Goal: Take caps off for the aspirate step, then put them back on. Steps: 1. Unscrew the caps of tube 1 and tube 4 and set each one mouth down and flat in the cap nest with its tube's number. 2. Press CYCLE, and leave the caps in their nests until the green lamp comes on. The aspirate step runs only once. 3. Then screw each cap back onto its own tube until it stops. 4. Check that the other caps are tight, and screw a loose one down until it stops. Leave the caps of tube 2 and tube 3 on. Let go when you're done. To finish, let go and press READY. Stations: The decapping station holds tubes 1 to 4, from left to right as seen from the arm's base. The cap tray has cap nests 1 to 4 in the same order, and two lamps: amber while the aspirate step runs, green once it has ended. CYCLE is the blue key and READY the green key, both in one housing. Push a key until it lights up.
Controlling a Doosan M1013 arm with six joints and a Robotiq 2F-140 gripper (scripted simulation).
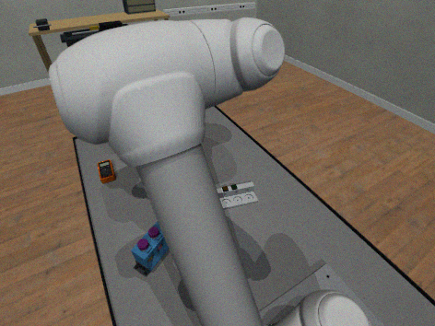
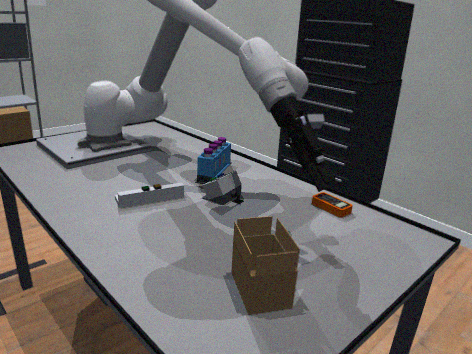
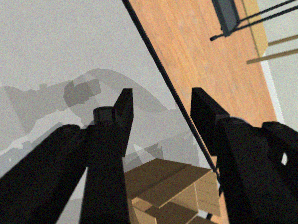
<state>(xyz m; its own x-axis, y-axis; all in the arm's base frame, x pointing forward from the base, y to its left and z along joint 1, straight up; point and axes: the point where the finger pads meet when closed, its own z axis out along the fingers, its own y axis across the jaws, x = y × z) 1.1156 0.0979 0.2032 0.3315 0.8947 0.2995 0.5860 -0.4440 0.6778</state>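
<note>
The purple cap lies 66 cm behind my hand, 22 cm to the left of it and 12 cm below it. From my hand the other things lie so: orange meter: 28 cm to the left, 22 cm below, 14 cm behind; then grey key housing: 43 cm behind, 18 cm below, 3 cm to the left; then green ready key: 44 cm behind, 17 cm below.
</note>
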